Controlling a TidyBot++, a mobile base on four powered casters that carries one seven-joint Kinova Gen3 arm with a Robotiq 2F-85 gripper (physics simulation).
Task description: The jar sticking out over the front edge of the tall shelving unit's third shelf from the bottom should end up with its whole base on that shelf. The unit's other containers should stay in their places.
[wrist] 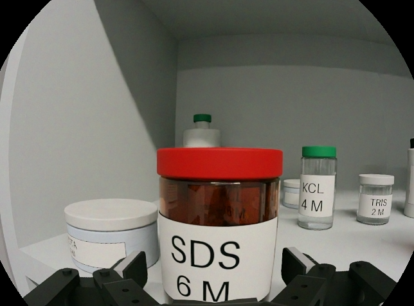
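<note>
A brown jar with a red lid (220, 210), labelled SDS 6 M, stands upright, large and near, in the middle of the wrist view. Its base is hidden behind the gripper's body at the bottom edge. My gripper (214, 266) is open, with one finger to the left of the jar and one to the right; a gap shows at the right finger, and the left finger stands a little off the jar's side. The shelf (300, 265) shows behind and to the right of the jar. The shelf's front edge under the jar is hidden.
A white-lidded tub (112, 232) stands close left of the jar. A green-capped white bottle (201, 137) is behind it. A KCL jar (318, 192), a TRIS jar (375, 200), a small tub (291, 194) and a partly visible bottle (410, 185) stand right. The side wall (65, 125) rises left.
</note>
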